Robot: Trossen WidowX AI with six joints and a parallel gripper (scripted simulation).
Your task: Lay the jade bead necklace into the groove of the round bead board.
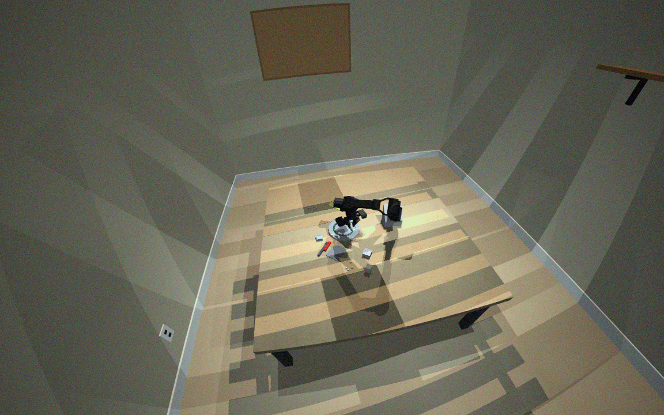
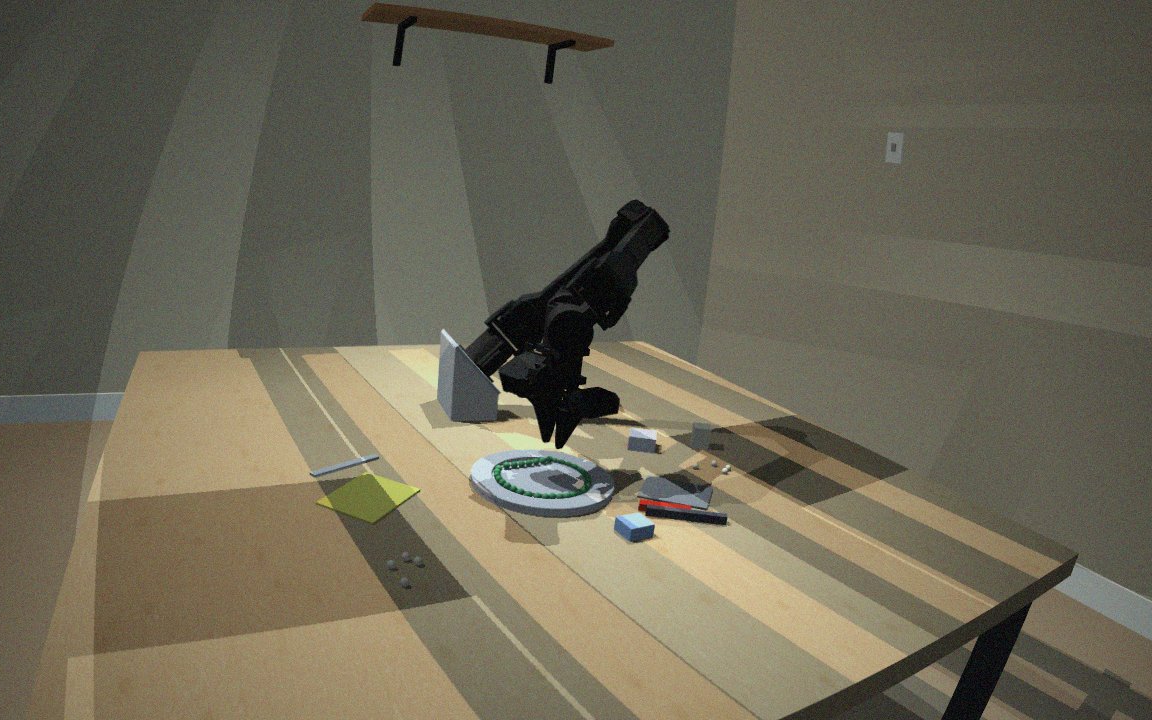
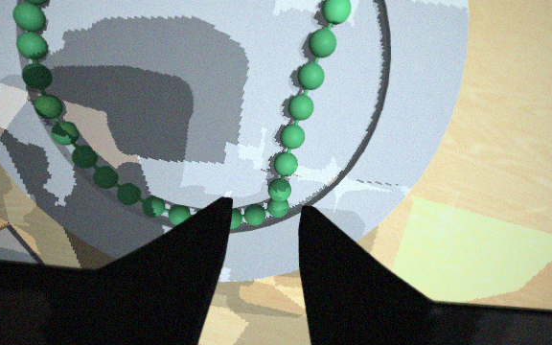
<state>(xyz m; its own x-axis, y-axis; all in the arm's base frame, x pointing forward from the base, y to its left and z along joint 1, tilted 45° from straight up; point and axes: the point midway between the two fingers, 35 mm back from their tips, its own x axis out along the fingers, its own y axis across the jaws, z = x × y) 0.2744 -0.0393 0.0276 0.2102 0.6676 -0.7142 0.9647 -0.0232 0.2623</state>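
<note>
My gripper tip is 40 mm short of the round grey bead board, 30 mm to the left of it and 30 mm above it. Also, from my gripper tip: grey plate (130 mm to the left, 130 mm ahead, 40 mm below); then blue block (210 mm ahead, 30 mm below); then red and black pen (190 mm ahead, 80 mm to the left, 40 mm below).
</note>
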